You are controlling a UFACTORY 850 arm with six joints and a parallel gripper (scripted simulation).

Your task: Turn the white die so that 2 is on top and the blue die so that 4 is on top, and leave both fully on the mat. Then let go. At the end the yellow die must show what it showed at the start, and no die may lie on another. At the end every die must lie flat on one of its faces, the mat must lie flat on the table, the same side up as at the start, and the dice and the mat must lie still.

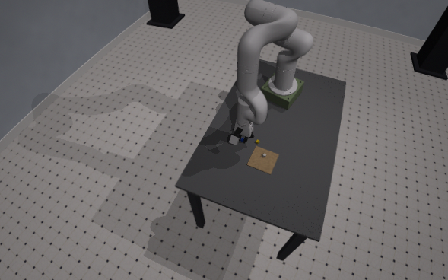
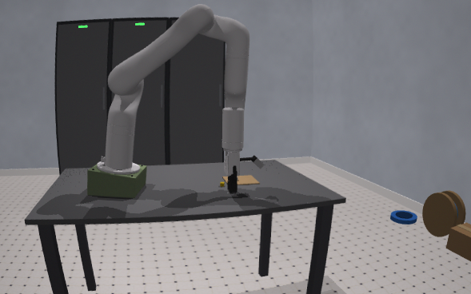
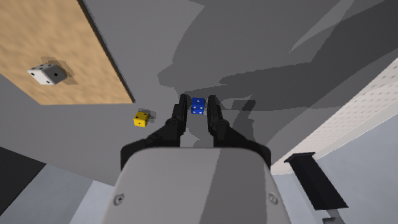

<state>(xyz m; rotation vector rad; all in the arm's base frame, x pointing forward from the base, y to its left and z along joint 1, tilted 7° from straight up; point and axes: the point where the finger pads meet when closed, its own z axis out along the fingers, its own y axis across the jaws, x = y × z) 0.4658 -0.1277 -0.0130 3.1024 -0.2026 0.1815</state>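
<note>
Now: hand 10 mm above the blue die. The rest, counted from my hand: yellow die: 20 mm behind, 90 mm to the left, 10 mm below; then white die: 60 mm ahead, 150 mm to the left, 10 mm below; then tan mat: 90 mm ahead, 150 mm to the left, 20 mm below.
</note>
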